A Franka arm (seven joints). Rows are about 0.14 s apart.
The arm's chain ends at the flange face. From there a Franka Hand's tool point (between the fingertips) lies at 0.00 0.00 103.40 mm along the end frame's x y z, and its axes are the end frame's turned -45 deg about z.
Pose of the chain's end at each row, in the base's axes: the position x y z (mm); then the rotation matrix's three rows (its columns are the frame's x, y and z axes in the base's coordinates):
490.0, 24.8, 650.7; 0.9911, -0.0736, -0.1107; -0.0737, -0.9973, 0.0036; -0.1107, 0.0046, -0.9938
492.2, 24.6, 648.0; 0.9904, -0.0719, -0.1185; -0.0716, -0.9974, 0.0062; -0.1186, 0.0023, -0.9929
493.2, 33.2, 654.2; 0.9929, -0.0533, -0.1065; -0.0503, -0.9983, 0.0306; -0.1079, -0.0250, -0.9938
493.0, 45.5, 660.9; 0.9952, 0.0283, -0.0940; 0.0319, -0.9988, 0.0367; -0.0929, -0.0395, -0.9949
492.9, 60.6, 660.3; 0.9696, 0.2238, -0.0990; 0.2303, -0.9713, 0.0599; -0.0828, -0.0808, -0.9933
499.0, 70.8, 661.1; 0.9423, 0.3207, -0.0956; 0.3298, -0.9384, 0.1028; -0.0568, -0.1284, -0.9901
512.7, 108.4, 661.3; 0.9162, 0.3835, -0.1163; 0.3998, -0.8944, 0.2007; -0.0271, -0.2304, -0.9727
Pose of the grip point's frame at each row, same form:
478.6, 25.2, 547.9; 0.7529, 0.6488, -0.1107; 0.6531, -0.7573, 0.0036; -0.0815, -0.0750, -0.9938
479.9, 25.2, 545.3; 0.7512, 0.6495, -0.1185; 0.6546, -0.7559, 0.0062; -0.0855, -0.0822, -0.9929
482.2, 36.4, 551.4; 0.7398, 0.6644, -0.1065; 0.6703, -0.7415, 0.0306; -0.0586, -0.0940, -0.9938
483.3, 49.3, 558.0; 0.6837, 0.7237, -0.0940; 0.7288, -0.6837, 0.0367; -0.0378, -0.0936, -0.9949
482.7, 66.8, 557.6; 0.5274, 0.8439, -0.0990; 0.8497, -0.5240, 0.0599; -0.0014, -0.1157, -0.9933
489.1, 81.4, 558.7; 0.4395, 0.8931, -0.0956; 0.8968, -0.4303, 0.1028; 0.0506, -0.1310, -0.9901
500.7, 129.2, 560.7; 0.3767, 0.9190, -0.1163; 0.9151, -0.3497, 0.2007; 0.1438, -0.1821, -0.9727

